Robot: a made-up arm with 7 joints.
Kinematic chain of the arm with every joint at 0, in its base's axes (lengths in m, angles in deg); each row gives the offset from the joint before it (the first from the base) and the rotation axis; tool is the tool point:
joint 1: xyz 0 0.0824 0 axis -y
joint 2: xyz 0 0.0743 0 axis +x
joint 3: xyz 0 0 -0.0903 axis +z
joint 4: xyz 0 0 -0.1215 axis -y
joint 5: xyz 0 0 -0.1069 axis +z
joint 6: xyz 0 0 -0.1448 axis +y
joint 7: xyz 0 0 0 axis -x
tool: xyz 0 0 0
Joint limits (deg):
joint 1: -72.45..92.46
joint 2: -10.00..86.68
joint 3: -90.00..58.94
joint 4: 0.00..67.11
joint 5: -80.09..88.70
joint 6: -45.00..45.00
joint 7: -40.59..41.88
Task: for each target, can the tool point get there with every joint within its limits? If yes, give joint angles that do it. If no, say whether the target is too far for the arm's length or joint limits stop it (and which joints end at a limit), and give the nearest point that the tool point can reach.
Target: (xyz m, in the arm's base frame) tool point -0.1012 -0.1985 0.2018
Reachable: no: joint limits stop it (at a limit: joint 1, joint 2, joint 3, joint 4) | nearest point -0.2524 -0.1254 -0.0798 | short by 0.328 m
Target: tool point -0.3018 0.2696 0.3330
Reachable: no: joint limits stop it (at a limit: joint 1, joint 2, joint 4) | nearest point -0.1393 0.4746 0.1710 | short by 0.308 m
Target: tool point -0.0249 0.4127 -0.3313
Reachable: yes | joints -31.40 22.70 38.87 50.57 -20.46 23.30 -28.08
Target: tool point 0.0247 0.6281 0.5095
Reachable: no: too far | nearest point 0.0225 0.4823 0.2249 | short by 0.320 m
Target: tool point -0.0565 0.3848 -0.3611
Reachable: yes | joints -28.89 50.48 -43.79 43.46 74.83 -10.42 19.87
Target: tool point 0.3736 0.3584 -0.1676
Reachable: yes | joints 55.49 20.86 31.50 20.05 -7.53 -29.53 24.84
